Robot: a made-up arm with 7 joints. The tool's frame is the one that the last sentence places.
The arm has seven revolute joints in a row. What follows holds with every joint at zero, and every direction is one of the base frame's.
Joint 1 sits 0.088 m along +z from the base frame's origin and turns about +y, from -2.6 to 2.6 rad.
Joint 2 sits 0.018 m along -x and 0.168 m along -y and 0.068 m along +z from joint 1 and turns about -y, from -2.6 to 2.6 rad.
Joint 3 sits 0.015 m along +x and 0.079 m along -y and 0.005 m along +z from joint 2 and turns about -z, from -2.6 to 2.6 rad.
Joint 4 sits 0.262 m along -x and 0.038 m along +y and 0.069 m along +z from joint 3 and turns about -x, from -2.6 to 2.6 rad.
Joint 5 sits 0.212 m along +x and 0.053 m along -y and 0.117 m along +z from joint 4 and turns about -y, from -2.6 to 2.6 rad.
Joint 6 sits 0.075 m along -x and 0.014 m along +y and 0.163 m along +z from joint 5 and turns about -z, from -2.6 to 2.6 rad.
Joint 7 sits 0.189 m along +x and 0.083 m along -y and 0.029 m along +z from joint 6 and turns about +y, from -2.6 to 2.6 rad.
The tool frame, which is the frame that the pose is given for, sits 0.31 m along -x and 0.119 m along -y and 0.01 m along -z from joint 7; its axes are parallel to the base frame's.
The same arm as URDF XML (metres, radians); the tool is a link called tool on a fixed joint. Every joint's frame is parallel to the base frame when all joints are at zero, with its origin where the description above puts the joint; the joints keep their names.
<robot name="arm">
<link name="base_link"/>
<link name="link1"/>
<link name="link2"/>
<link name="link3"/>
<link name="link4"/>
<link name="link5"/>
<link name="link6"/>
<link name="link7"/>
<link name="tool"/>
<joint name="joint 1" type="revolute"><parent link="base_link"/><child link="link1"/><origin xyz="0 0 0.088" rpy="0 0 0"/><axis xyz="0 1 0"/><limit lower="-2.6" upper="2.6"/></joint>
<joint name="joint 2" type="revolute"><parent link="link1"/><child link="link2"/><origin xyz="-0.018 -0.168 0.068" rpy="0 0 0"/><axis xyz="0 -1 0"/><limit lower="-2.6" upper="2.6"/></joint>
<joint name="joint 3" type="revolute"><parent link="link2"/><child link="link3"/><origin xyz="0.015 -0.079 0.005" rpy="0 0 0"/><axis xyz="0 0 -1"/><limit lower="-2.6" upper="2.6"/></joint>
<joint name="joint 4" type="revolute"><parent link="link3"/><child link="link4"/><origin xyz="-0.262 0.038 0.069" rpy="0 0 0"/><axis xyz="-1 0 0"/><limit lower="-2.6" upper="2.6"/></joint>
<joint name="joint 5" type="revolute"><parent link="link4"/><child link="link5"/><origin xyz="0.212 -0.053 0.117" rpy="0 0 0"/><axis xyz="0 -1 0"/><limit lower="-2.6" upper="2.6"/></joint>
<joint name="joint 6" type="revolute"><parent link="link5"/><child link="link6"/><origin xyz="-0.075 0.014 0.163" rpy="0 0 0"/><axis xyz="0 0 -1"/><limit lower="-2.6" upper="2.6"/></joint>
<joint name="joint 7" type="revolute"><parent link="link6"/><child link="link7"/><origin xyz="0.189 -0.083 0.029" rpy="0 0 0"/><axis xyz="0 1 0"/><limit lower="-2.6" upper="2.6"/></joint>
<joint name="tool_fixed" type="fixed"><parent link="link7"/><child link="tool"/><origin xyz="-0.31 -0.119 -0.01" rpy="0 0 0"/></joint>
</robot>

